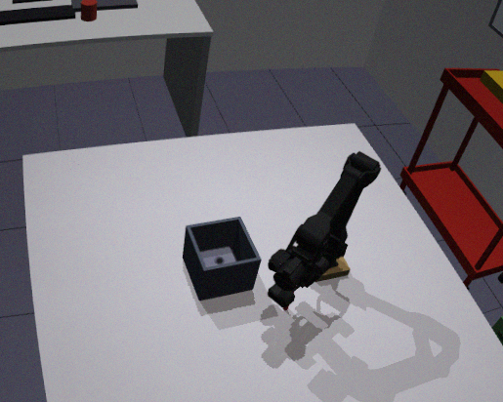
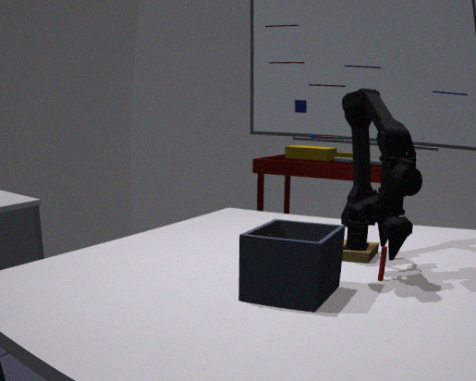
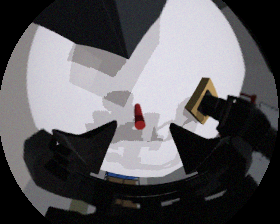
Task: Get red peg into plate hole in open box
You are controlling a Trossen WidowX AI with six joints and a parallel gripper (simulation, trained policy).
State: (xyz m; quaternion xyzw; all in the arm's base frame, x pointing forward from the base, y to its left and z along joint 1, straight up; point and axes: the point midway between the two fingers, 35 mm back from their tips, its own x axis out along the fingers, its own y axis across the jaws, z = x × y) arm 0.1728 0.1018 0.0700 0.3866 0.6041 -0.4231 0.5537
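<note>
The red peg lies 2 cm below my gripper tip, 1 cm to the right of it and 1 cm ahead of it. Round my gripper tip: light plate 18 cm to the right, 14 cm ahead, 2 cm below.
</note>
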